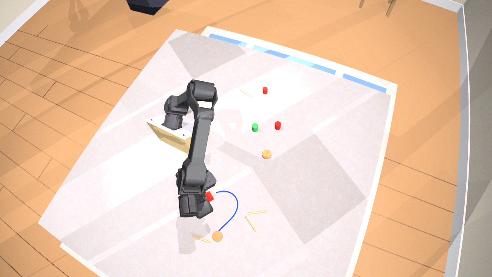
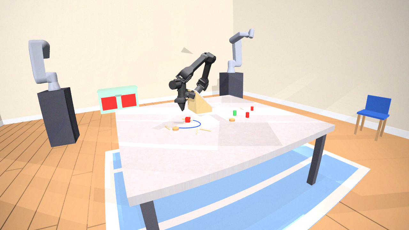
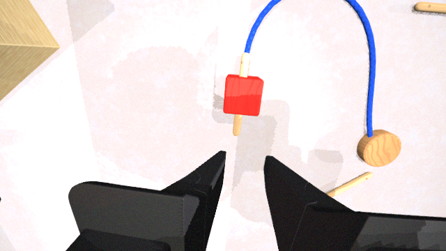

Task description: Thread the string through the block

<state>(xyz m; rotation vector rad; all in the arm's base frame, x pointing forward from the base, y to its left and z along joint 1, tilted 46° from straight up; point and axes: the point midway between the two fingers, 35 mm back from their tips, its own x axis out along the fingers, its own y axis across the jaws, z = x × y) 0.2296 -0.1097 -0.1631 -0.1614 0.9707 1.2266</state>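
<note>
Right now the red cube is 70 mm below my gripper tip, 30 mm to the left of it and 10 mm ahead of it. Round my gripper tip: green cylinder (390 mm to the left, 60 mm below, 50 mm ahead); round wooden button (120 mm ahead, 90 mm to the right, 70 mm below); thin wooden stick (70 mm below, 40 mm to the left, 20 mm ahead).
</note>
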